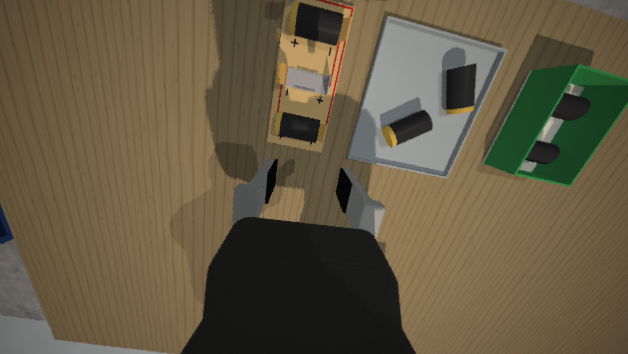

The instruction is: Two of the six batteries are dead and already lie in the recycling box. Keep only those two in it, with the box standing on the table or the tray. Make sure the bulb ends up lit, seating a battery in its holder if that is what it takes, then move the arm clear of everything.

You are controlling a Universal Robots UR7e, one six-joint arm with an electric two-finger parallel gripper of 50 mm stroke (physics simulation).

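Places are measured from the arm's base along level axes (x right, y ahead, z up), in metres.
Pixels of known places: gripper, fingertip midpoint: (307,176).
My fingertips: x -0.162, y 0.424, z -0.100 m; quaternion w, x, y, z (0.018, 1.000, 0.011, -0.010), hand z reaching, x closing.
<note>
Behind a point stands the place of what it marks.
A light wooden holder board (304,60) @[z -0.270, x -0.187, y 0.531 m] with red lines lies ahead of the fingers. A large black battery (318,23) @[z -0.235, x -0.175, y 0.567 m] lies across its far end and a smaller black battery (299,127) @[z -0.235, x -0.179, y 0.443 m] across its near end. A pale grey piece (306,81) @[z -0.269, x -0.180, y 0.505 m] sits between them. Two black batteries with yellow ends, one (460,88) @[z -0.246, x 0.032, y 0.534 m] farther and one (411,127) @[z -0.244, x -0.018, y 0.471 m] nearer, lie in the grey tray (400,60) @[z -0.278, x -0.050, y 0.558 m]. The green recycling box (530,120) @[z -0.240, x 0.149, y 0.512 m] stands right of the tray with two dark batteries (572,107) @[z -0.243, x 0.204, y 0.541 m] (545,152) @[z -0.243, x 0.204, y 0.473 m] inside. The bulb is not discernible. My gripper (307,176) @[z -0.100, x -0.162, y 0.424 m] is open and empty, short of the board's near end.
The wooden table (125,150) @[z -0.280, x -0.462, y 0.348 m] extends around the board, tray and box. Part of a blue object (4,227) shows at the left edge. The tray's raised rim is close to the right of the board. Shadows fall left of the board.
</note>
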